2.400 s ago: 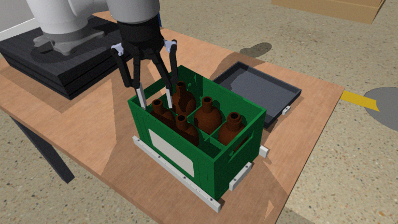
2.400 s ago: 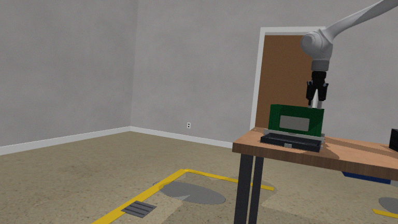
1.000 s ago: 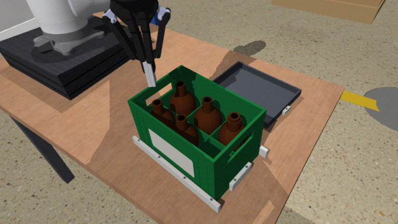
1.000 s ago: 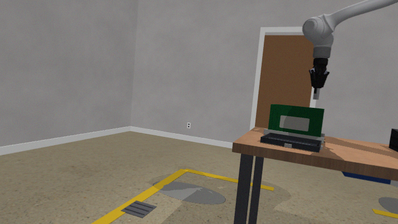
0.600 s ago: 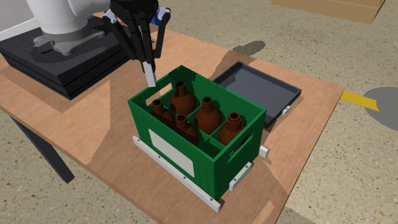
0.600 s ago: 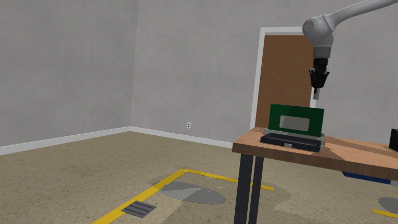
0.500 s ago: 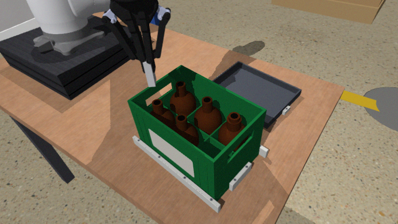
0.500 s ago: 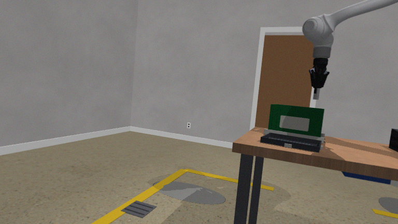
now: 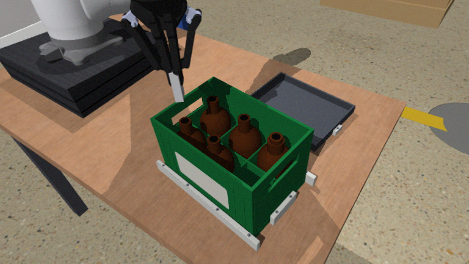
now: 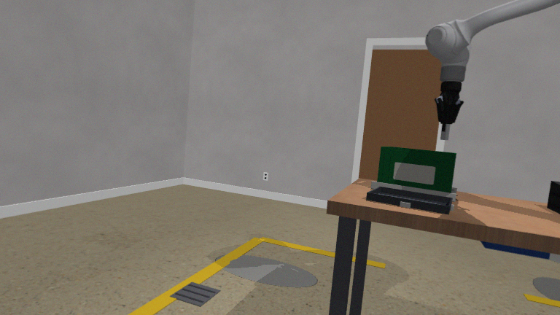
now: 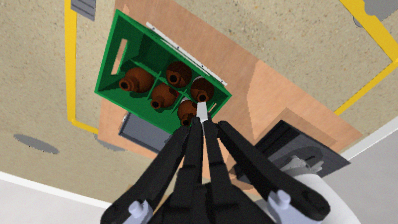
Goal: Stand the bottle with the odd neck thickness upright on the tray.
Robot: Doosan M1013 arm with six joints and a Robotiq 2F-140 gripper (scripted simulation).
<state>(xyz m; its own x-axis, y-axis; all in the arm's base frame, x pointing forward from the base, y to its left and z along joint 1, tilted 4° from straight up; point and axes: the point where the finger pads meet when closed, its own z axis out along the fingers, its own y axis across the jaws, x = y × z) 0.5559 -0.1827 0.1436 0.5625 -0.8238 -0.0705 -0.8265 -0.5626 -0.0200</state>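
Right now my hand is 17 cm above the crate, 9 cm short of it and 3 cm to the right of it. Also, from my hand: grey tray (31 cm to the left, 25 cm below, 13 cm ahead).
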